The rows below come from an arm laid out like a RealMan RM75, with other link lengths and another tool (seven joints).
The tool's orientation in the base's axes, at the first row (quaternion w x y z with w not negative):
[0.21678 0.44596 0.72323 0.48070]
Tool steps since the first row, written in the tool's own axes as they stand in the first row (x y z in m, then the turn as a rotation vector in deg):
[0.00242 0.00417 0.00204 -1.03 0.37 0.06]
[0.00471 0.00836 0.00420 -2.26 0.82 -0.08]
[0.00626 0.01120 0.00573 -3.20 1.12 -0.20]
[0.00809 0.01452 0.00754 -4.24 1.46 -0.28]
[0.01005 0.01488 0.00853 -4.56 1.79 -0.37]
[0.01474 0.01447 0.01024 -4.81 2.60 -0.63]
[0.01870 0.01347 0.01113 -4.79 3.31 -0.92]
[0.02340 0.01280 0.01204 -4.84 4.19 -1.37]
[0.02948 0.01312 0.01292 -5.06 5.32 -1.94]
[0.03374 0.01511 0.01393 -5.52 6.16 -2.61]
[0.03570 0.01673 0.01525 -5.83 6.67 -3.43]
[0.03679 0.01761 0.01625 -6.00 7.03 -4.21]
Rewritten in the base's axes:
[0.00211 0.00367 0.00308 0.73 -0.80 0.18]
[0.00437 0.00730 0.00611 1.45 -1.85 0.50]
[0.00596 0.00979 0.00813 1.97 -2.67 0.72]
[0.00783 0.01272 0.01049 2.58 -3.55 0.93]
[0.00772 0.01494 0.01059 2.82 -3.83 1.23]
[0.00643 0.01975 0.01001 3.11 -4.06 2.04]
[0.00464 0.02343 0.00918 3.20 -4.09 2.80]
[0.00263 0.02781 0.00873 3.27 -4.23 3.77]
[0.00034 0.03348 0.00932 3.45 -4.55 5.01]
[-0.00021 0.03791 0.01113 3.56 -5.16 6.00]
[0.00048 0.04047 0.01221 3.33 -5.76 6.78]
[0.00105 0.04202 0.01267 2.99 -6.25 7.42]

